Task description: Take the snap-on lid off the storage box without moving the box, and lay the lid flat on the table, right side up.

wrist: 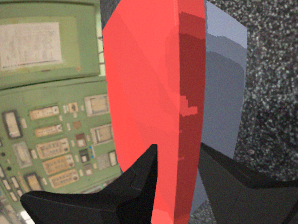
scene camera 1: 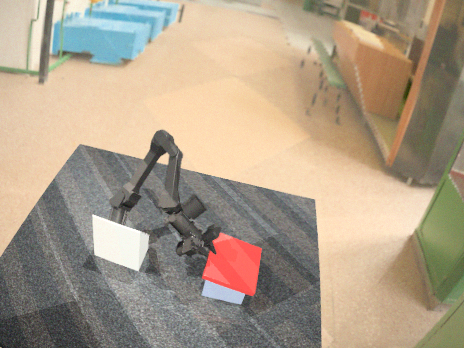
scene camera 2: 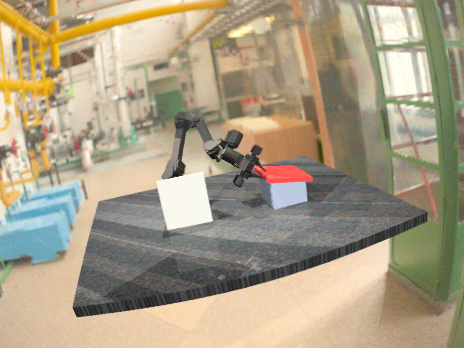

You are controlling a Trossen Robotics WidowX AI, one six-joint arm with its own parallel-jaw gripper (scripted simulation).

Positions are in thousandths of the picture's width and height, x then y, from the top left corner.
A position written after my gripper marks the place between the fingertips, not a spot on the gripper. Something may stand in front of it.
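Observation:
Scene camera 1: my gripper (scene camera 1: 460, 734), a red lid (scene camera 1: 510, 766). Wrist view: the red lid (wrist: 522, 297), my gripper (wrist: 592, 667). Scene camera 2: the red lid (scene camera 2: 594, 501), a storage box (scene camera 2: 600, 562).

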